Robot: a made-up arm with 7 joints.
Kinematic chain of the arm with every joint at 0, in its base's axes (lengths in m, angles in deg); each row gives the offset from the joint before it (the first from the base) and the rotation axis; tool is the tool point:
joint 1: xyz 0 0 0.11 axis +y
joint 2: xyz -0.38 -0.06 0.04 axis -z
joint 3: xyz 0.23 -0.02 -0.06 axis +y
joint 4: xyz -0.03 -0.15 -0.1 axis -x
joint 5: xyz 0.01 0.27 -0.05 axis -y
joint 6: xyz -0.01 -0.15 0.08 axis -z
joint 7: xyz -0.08 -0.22 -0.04 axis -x
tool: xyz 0 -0.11 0.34
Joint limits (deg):
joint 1: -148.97..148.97
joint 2: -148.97..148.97
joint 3: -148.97..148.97
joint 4: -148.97..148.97
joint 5: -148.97..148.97
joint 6: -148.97..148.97
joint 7: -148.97..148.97
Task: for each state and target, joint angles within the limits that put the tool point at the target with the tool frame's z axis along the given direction. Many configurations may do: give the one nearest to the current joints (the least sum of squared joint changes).
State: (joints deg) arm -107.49 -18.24 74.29 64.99 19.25 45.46 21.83
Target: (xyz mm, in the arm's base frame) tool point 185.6 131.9 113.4 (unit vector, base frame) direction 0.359 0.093 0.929
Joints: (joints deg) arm -125.29 -4.13 67.59 37.32 -38.32 96.81 40.92
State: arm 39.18 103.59 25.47 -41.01 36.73 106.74 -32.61
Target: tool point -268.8 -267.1 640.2 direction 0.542 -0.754 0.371
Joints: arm 25.39 78.23 53.56 -0.05 11.47 51.85 16.04
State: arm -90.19 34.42 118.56 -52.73 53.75 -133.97 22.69
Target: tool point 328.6 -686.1 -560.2 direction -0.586 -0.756 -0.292
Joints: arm -122.31 82.18 148.97 -91.11 74.65 -126.91 16.11
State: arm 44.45 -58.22 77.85 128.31 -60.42 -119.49 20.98
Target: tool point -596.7 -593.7 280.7 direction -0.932 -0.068 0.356
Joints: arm 49.40 -16.42 97.07 141.47 -24.35 -147.63 -24.67
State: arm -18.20 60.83 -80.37 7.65 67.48 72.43 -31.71
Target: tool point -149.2 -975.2 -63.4 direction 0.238 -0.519 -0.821
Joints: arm -5.98 62.24 -115.21 25.38 81.39 81.35 -17.75
